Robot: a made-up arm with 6 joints. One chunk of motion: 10 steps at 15 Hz.
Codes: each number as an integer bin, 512 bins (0 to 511) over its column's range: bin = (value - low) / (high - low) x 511, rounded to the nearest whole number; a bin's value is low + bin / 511 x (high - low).
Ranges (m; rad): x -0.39..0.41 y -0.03..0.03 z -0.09..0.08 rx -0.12..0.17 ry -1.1..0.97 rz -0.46..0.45
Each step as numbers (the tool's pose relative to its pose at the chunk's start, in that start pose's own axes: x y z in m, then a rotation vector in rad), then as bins.
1 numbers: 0.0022 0.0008 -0.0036 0.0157 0.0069 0.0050
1 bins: 251 262 260 239 273 261
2 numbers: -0.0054 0.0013 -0.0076 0.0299 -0.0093 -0.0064
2 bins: 246 267 248 264 269 255
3 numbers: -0.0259 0.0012 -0.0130 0.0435 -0.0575 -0.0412
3 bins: 233 266 231 288 257 235
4 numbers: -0.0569 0.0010 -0.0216 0.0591 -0.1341 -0.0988
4 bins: 213 264 206 316 238 203
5 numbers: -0.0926 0.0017 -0.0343 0.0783 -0.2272 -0.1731
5 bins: 190 270 167 349 215 161
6 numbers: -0.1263 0.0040 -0.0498 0.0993 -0.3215 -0.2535
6 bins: 168 290 121 386 192 116
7 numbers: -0.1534 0.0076 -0.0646 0.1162 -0.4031 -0.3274
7 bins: 151 320 76 416 172 74
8 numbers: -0.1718 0.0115 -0.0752 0.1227 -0.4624 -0.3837
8 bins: 139 353 44 428 157 43
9 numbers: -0.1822 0.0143 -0.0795 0.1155 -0.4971 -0.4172
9 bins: 133 377 32 415 149 24
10 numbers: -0.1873 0.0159 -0.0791 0.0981 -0.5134 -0.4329
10 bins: 129 391 33 384 145 15
